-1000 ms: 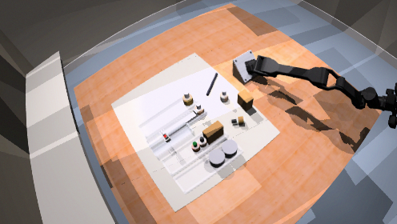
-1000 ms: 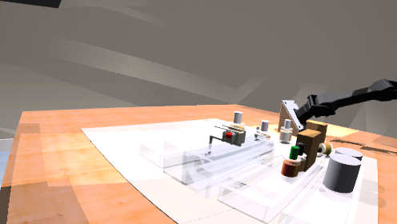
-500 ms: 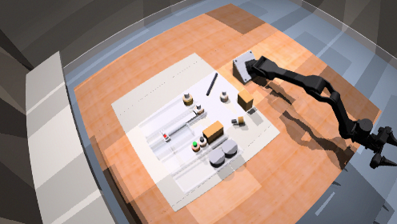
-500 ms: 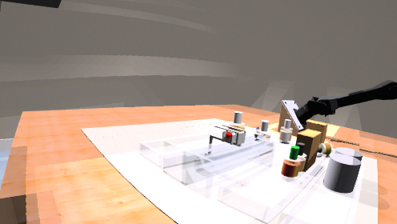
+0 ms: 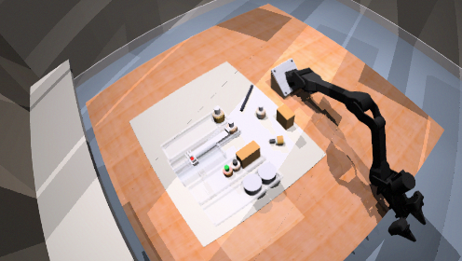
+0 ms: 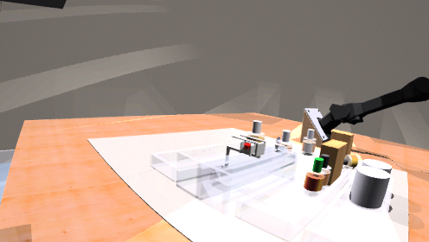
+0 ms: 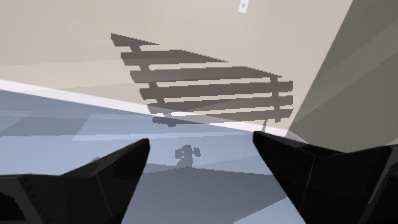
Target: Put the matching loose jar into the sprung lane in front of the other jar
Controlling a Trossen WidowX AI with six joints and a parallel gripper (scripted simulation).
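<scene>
The dark rod is 830 mm to the right of my gripper tip, 210 mm ahead of it and 50 mm below it. Round my gripper tip: sprung lane: 670 mm to the right, 480 mm ahead, 40 mm below; then jar: 600 mm to the right, 220 mm ahead, 40 mm below; then brown box: 590 mm to the right, 340 mm ahead, 20 mm below.
</scene>
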